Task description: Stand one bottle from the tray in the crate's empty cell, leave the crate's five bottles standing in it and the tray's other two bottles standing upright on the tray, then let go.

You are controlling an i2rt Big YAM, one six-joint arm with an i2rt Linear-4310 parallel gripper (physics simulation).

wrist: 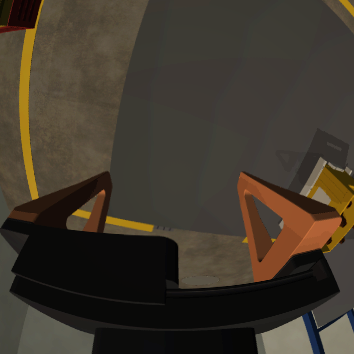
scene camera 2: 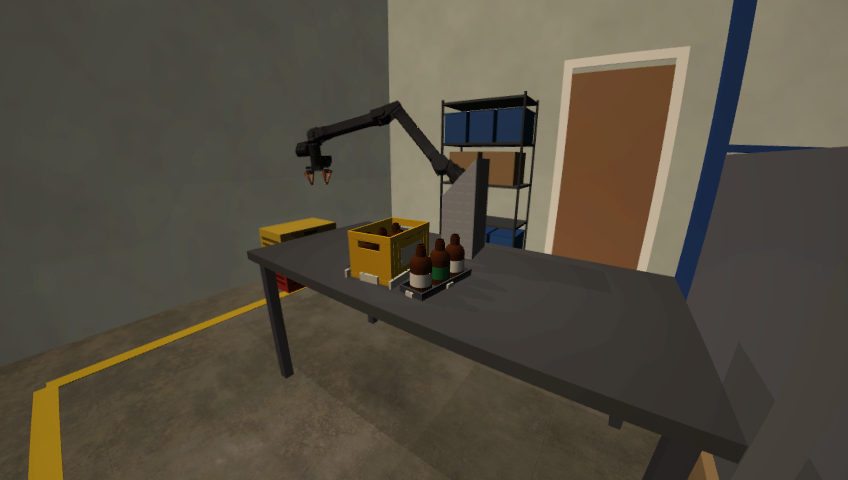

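Where they show: gripper, fingertip midpoint: (wrist: 174, 178) (scene camera 2: 319, 184); arm's base at its link origin: (scene camera 2: 463, 181).
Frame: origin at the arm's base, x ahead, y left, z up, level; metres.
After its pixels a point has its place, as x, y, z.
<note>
The yellow crate (scene camera 2: 370, 259) {0.531, -0.076, -0.236} stands on the table, with dark bottle tops showing inside; its cells and the empty one are hidden. Part of the crate (wrist: 335, 181) {0.281, -0.201, -0.223} shows at the right edge in the wrist view. The tray (scene camera 2: 423, 295) {0.534, 0.152, -0.305} beside it holds three upright brown bottles: a front one with a white label (scene camera 2: 420, 265) {0.513, 0.125, -0.218}, a middle one with a green label (scene camera 2: 439, 259) {0.427, 0.142, -0.221} and a back one with a white label (scene camera 2: 455, 252) {0.340, 0.154, -0.218}. My gripper (scene camera 2: 317, 180) {0.265, -0.717, -0.031} (wrist: 174, 178) {0.265, -0.717, -0.031} is open and empty, pointing down, high up and to the left of the crate, clear of all bottles.
The dark table (scene camera 2: 553, 321) {0.432, 0.516, -0.321} (wrist: 175, 125) {0.317, -0.684, -0.321} carries the crate and tray. The arm's grey wedge-shaped mount (scene camera 2: 480, 202) {0.028, 0.103, -0.083} rises behind the tray. A yellow box (scene camera 2: 297, 228) stands beyond the table's left end. A shelf rack (scene camera 2: 442, 127) and a brown door (scene camera 2: 618, 166) are at the back.
</note>
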